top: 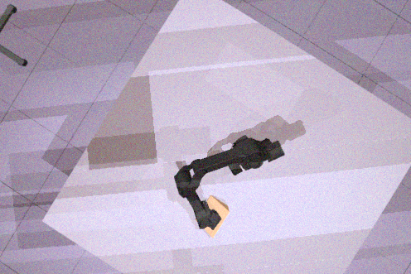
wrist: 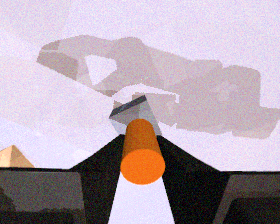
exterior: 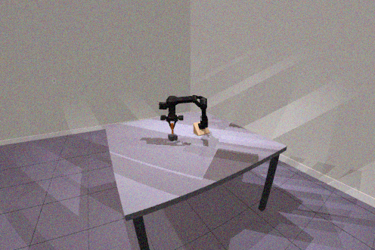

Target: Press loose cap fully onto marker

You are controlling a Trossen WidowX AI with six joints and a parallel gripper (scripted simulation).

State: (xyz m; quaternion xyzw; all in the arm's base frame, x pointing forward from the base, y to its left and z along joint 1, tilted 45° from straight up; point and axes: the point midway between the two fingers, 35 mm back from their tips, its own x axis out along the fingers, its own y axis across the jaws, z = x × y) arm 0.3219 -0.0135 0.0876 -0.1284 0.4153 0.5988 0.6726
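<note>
Now: gripper tip 1 cm past the grey holder block, 2 cm to the left of it and 10 cm above it. The rest, counted from my gripper tip: orange cap (1 cm above).
</note>
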